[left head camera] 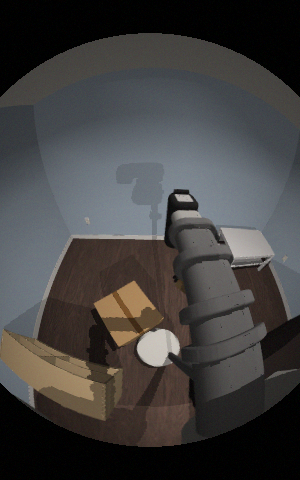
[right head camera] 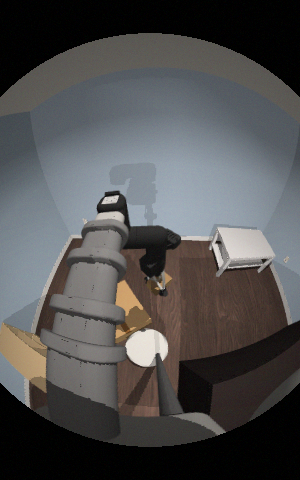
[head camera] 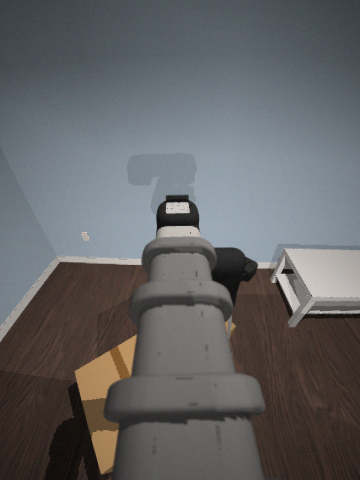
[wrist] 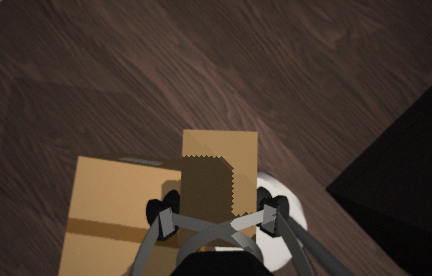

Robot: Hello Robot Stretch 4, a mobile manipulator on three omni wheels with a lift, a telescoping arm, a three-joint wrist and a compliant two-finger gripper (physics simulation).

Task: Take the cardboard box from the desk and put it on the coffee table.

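Places are measured from the robot's base along level axes (x right, y ahead, z up), in metres.
Where they show: gripper, between the fingertips: (left head camera: 183,285) (right head camera: 155,287) (wrist: 217,204); robot's base, origin of its link: (left head camera: 157,346) (right head camera: 147,346).
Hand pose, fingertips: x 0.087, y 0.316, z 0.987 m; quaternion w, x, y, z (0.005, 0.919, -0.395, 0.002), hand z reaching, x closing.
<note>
Things, the pixels of their centre, and the offset from my fingertips. Level surfaces: height alone.
- small cardboard box, middle of its body: (wrist: 218,185) (head camera: 216,333) (right head camera: 158,282) (left head camera: 187,280) dx +0.017, dy +0.014, dz +0.022 m
- white coffee table, height of its surface: dz -0.565 m
- large taped carton, middle of its body: (wrist: 151,217) (head camera: 135,394) (left head camera: 129,315) (right head camera: 119,314) dx -0.352, dy +0.029, dz -0.812 m
The small cardboard box (head camera: 234,327) (left head camera: 181,286) (right head camera: 168,280) (wrist: 220,142) is held between the fingers of my gripper (right head camera: 155,286) (wrist: 217,204), above the floor. The gripper is shut on it, one finger on each side in the wrist view. In the head camera view my arm hides most of the box. The white coffee table (head camera: 330,272) (left head camera: 246,242) (right head camera: 245,242) stands by the far wall, to the right of the gripper and apart from it. It has a lower shelf. The desk does not show in these views.
A large taped carton (head camera: 102,367) (left head camera: 112,305) (right head camera: 131,304) (wrist: 120,190) stands on the floor to the left, near the gripper. A light wooden shelf unit (left head camera: 65,387) (right head camera: 20,356) is farther left. A dark cabinet (right head camera: 197,372) (wrist: 390,185) is close on the right.
</note>
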